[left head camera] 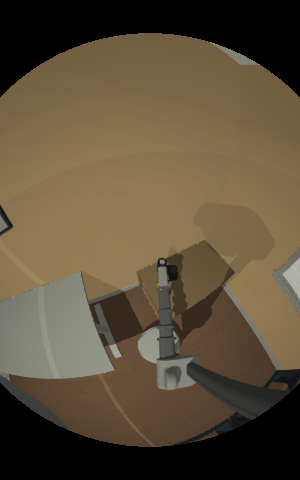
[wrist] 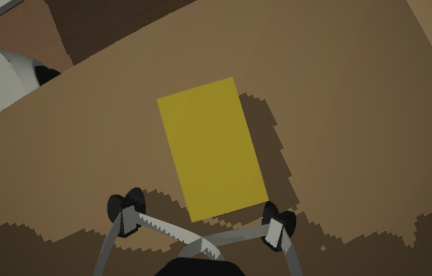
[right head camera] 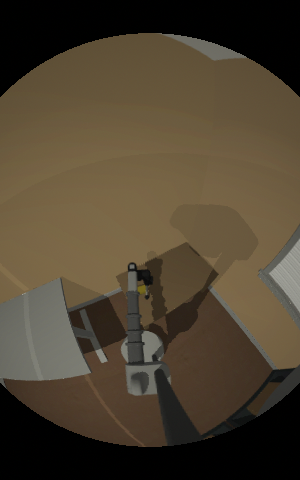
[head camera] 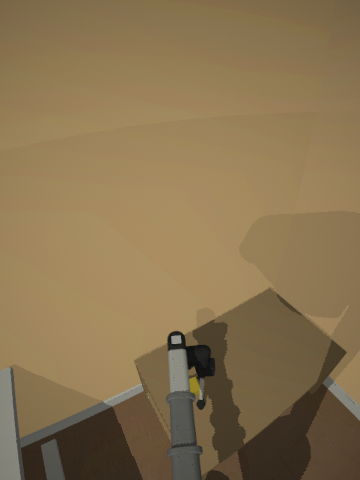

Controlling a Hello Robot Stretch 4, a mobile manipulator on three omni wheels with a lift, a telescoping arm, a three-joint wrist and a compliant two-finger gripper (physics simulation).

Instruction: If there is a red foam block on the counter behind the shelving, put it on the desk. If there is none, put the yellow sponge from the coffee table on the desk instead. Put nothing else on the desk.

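Pixels of known places: gripper, fingertip midpoint: [wrist: 200,210] [right head camera: 146,291] [head camera: 200,392]; robot's base, origin of the base link: [left head camera: 158,343].
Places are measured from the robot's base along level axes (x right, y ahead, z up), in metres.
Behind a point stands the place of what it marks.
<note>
The yellow sponge [head camera: 194,385] {y 0.542, x 0.064, z 0.468 m} [right head camera: 141,289] {y 0.531, x 0.044, z 0.468 m} [wrist: 212,150] {y 0.538, x 0.033, z 0.468 m} lies flat on the brown coffee table [head camera: 260,340] {y 0.749, x 0.424, z 0.423 m} [left head camera: 205,265] {y 0.729, x 0.506, z 0.423 m} [right head camera: 185,270] {y 0.706, x 0.490, z 0.423 m} [wrist: 340,125] {y 0.661, x 0.012, z 0.423 m}. In the left head view the arm hides most of it. My gripper [wrist: 200,210] {y 0.524, x 0.089, z 0.426 m} is open above the table, with nothing between its fingers. In the wrist view the sponge's near end reaches between the fingertips, close to the right one, and most of it lies beyond them. A pale grey table top [left head camera: 65,325] {y 0.089, x -0.649, z 0.693 m} [right head camera: 47,330] {y 0.080, x -0.640, z 0.693 m}, perhaps the desk, stands at the left. No red foam block or counter shows that I can make out.
My round white base [left head camera: 150,345] {y -0.005, x -0.080, z 0.187 m} [right head camera: 135,347] [wrist: 15,80] {y 0.117, x -0.115, z 0.185 m} stands close to the coffee table's near edge. Tan walls with pale skirting [head camera: 70,422] {y 0.546, x -0.625, z 0.017 m} meet behind the table. Dark shelving [left head camera: 282,380] [right head camera: 262,392] shows at the lower right. A white ribbed panel [right head camera: 290,275] {y 0.175, x 1.126, z 0.973 m} is at the right.
</note>
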